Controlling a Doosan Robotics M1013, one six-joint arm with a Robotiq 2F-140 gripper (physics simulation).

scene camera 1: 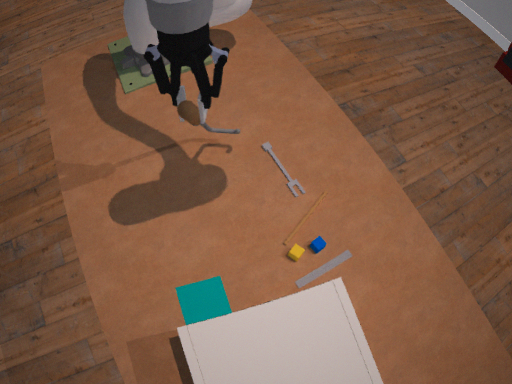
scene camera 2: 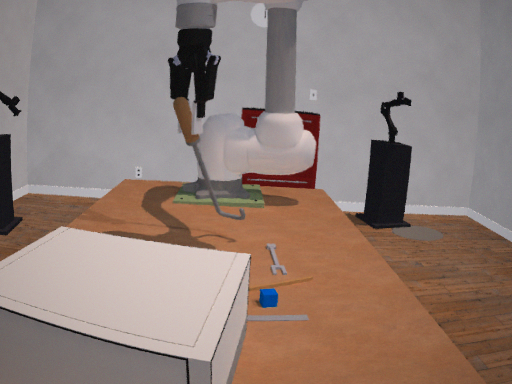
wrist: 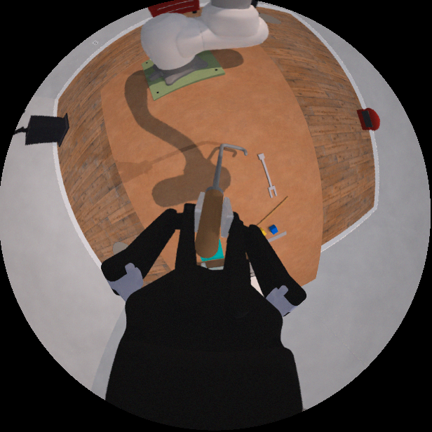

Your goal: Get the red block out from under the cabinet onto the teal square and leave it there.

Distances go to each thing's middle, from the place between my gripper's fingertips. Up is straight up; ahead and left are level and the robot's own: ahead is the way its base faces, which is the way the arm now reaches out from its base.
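Labels:
The hooked tool (scene camera 2: 180, 104) is 5 cm to the left of my hand, 2 cm behind it and 6 cm below it. I also see the teal square (scene camera 1: 199, 301), which from my hand is 24 cm ahead of it, 16 cm to the right of it and 26 cm below it.

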